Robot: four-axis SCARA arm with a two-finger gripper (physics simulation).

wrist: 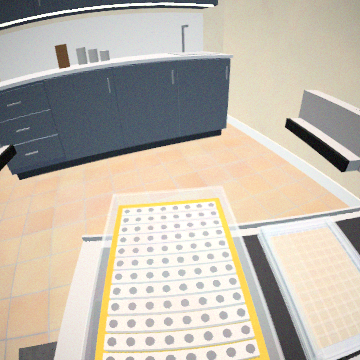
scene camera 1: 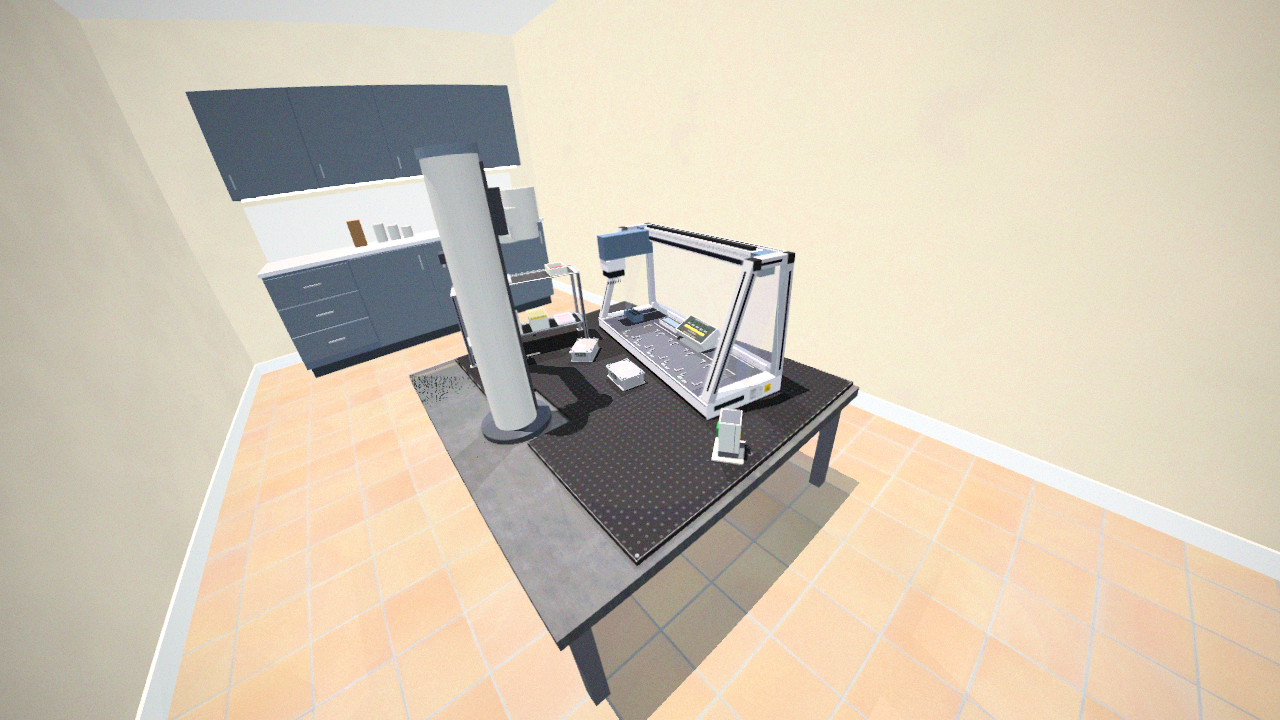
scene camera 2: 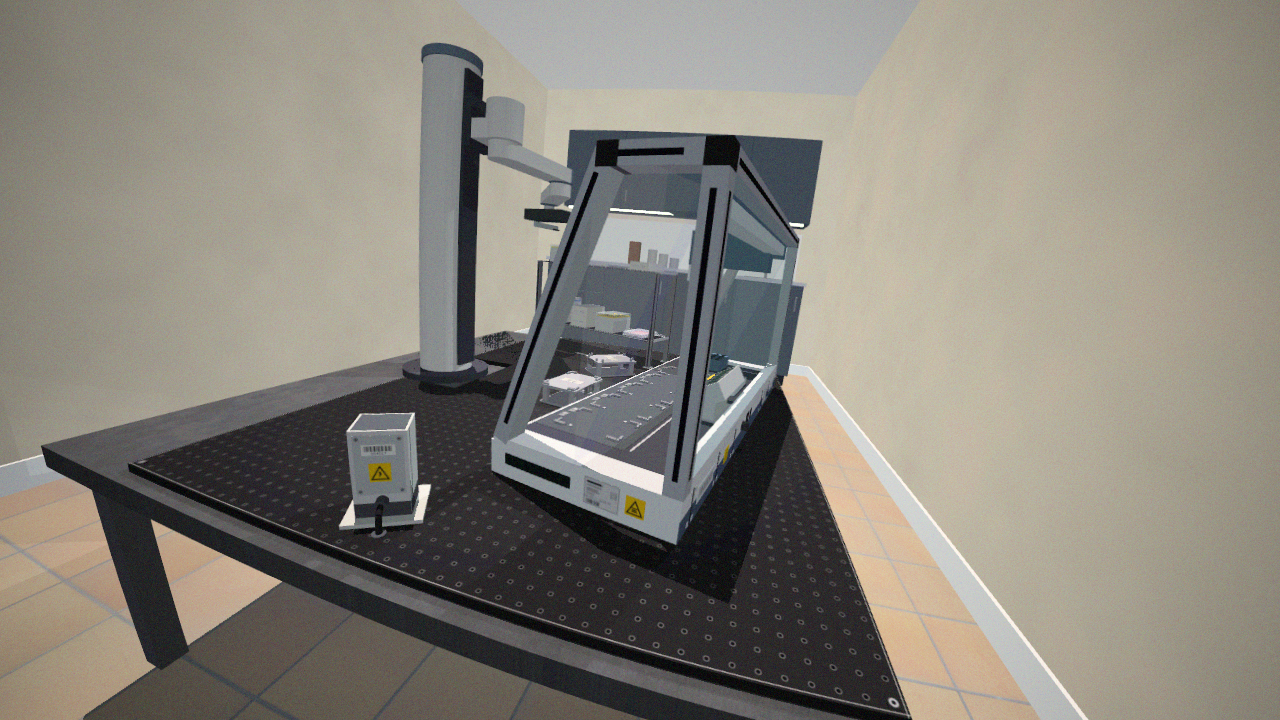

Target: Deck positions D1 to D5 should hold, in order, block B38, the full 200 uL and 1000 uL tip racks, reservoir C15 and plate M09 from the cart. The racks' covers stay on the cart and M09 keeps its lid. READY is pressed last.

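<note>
My gripper (wrist: 148, 113) (scene camera 2: 545, 225) is open, its fingers wide apart at the sides of the wrist view. Below and ahead of it, the 200 uL tip rack (wrist: 172, 280), yellow-edged with rows of grey-dotted white tips, stands under a clear cover on the cart's (wrist: 72, 295) upper shelf. The cart (scene camera 1: 580, 300) is partly behind the column in scene camera 1. On its lower shelf are a yellow-topped rack (scene camera 1: 537, 320) (scene camera 2: 613, 321) and the pink plate M09 (scene camera 1: 564, 318) (scene camera 2: 639, 333). The deck (scene camera 1: 662, 351) (scene camera 2: 595, 429) shows corner clips. B38, C15 and the 1000 uL rack cannot be made out.
A pale orange lidded plate (wrist: 317, 285) (scene camera 1: 555, 267) lies right of the rack. Two white stands (scene camera 1: 584, 350) (scene camera 1: 625, 373) are between cart and deck. The deck's frame (scene camera 1: 729, 331), a tilted screen (scene camera 1: 697, 331), the arm column (scene camera 1: 487, 295) and a grey box (scene camera 1: 729, 434) (scene camera 2: 382, 465) stand on the table.
</note>
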